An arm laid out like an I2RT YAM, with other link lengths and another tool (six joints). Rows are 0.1 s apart.
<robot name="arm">
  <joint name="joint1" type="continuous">
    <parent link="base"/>
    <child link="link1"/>
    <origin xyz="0 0 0.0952" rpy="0 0 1.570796"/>
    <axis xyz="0 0 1"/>
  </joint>
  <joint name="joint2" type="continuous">
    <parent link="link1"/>
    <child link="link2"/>
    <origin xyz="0.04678 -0.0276 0.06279" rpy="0 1.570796 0"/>
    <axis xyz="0 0 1"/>
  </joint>
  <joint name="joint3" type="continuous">
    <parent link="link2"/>
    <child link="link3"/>
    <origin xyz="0 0.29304 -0.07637" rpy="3.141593 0 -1.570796"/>
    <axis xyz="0 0 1"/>
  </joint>
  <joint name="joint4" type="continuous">
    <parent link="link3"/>
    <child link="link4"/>
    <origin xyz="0.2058 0.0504 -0.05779" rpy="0 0 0"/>
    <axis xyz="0 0 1"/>
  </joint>
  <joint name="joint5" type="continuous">
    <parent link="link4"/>
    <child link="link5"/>
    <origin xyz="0.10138 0.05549 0.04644" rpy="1.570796 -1.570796 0"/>
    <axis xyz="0 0 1"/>
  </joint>
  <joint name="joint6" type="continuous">
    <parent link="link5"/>
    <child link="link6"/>
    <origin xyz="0 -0.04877 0.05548" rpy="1.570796 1.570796 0"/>
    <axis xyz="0 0 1"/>
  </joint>
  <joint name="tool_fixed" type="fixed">
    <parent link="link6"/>
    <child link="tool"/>
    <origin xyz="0.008 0.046 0.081" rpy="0.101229 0 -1.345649"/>
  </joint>
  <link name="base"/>
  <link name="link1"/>
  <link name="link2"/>
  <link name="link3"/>
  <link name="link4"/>
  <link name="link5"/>
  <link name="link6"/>
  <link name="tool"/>
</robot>
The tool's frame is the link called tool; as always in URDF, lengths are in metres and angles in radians. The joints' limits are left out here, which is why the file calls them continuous.
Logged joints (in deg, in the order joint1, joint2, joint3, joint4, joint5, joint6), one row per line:
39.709, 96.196, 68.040, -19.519, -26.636, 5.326
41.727, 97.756, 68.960, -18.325, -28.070, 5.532
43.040, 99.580, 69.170, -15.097, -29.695, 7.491
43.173, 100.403, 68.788, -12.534, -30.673, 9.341
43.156, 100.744, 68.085, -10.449, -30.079, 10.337
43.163, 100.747, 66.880, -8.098, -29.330, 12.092
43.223, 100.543, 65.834, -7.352, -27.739, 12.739
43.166, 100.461, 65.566, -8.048, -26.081, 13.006
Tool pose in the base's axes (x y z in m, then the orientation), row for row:
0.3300, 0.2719, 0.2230, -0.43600, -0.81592, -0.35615, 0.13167
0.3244, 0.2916, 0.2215, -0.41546, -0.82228, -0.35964, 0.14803
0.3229, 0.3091, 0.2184, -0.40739, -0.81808, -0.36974, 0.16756
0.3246, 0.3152, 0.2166, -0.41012, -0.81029, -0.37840, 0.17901
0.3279, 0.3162, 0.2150, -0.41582, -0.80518, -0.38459, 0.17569
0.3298, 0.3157, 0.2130, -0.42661, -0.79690, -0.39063, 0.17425
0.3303, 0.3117, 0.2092, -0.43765, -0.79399, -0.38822, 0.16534
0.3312, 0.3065, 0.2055, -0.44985, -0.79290, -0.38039, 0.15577
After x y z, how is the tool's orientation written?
As a quaternion, x y z w.
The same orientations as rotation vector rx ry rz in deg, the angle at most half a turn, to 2 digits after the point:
-72.51, -135.70, -59.23
-68.46, -135.50, -59.26
-66.41, -133.36, -60.27
-66.44, -131.26, -61.30
-67.48, -130.67, -62.41
-69.29, -129.43, -63.44
-71.43, -129.59, -63.36
-73.81, -130.10, -62.41

